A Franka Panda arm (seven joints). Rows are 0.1 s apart.
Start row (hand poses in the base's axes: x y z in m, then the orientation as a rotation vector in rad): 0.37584, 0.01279, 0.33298, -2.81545, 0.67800, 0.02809
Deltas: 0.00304, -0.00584, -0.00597, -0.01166, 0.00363, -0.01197; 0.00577, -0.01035, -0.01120, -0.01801, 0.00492, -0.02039; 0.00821, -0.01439, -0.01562, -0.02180, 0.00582, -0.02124; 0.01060, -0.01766, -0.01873, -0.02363, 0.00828, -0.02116; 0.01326, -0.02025, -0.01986, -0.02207, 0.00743, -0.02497; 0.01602, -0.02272, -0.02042, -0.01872, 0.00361, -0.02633; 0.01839, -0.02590, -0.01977, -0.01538, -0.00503, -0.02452; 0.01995, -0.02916, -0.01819, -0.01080, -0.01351, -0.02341; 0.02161, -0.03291, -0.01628, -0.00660, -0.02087, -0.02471; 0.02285, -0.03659, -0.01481, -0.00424, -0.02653, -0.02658; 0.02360, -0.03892, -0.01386, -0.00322, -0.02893, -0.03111; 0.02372, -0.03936, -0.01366, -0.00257, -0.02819, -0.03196; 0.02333, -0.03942, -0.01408, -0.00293, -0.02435, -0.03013
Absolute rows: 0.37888, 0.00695, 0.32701, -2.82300, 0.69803, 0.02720; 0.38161, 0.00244, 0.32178, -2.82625, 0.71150, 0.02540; 0.38405, -0.00160, 0.31736, -2.82971, 0.71370, 0.02526; 0.38644, -0.00487, 0.31425, -2.83190, 0.71453, 0.02815; 0.38910, -0.00746, 0.31312, -2.82888, 0.71938, 0.02678; 0.39186, -0.00993, 0.31256, -2.82454, 0.71973, 0.02224; 0.39423, -0.01311, 0.31321, -2.82051, 0.71451, 0.01146; 0.39579, -0.01637, 0.31479, -2.81503, 0.71006, 0.00123; 0.39745, -0.02012, 0.31670, -2.80922, 0.70932, -0.00795; 0.39869, -0.02380, 0.31817, -2.80524, 0.71015, -0.01544; 0.39944, -0.02613, 0.31912, -2.80216, 0.71573, -0.01927; 0.39956, -0.02657, 0.31932, -2.80137, 0.71695, -0.01816; 0.39917, -0.02663, 0.31890, -2.80311, 0.71535, -0.01256
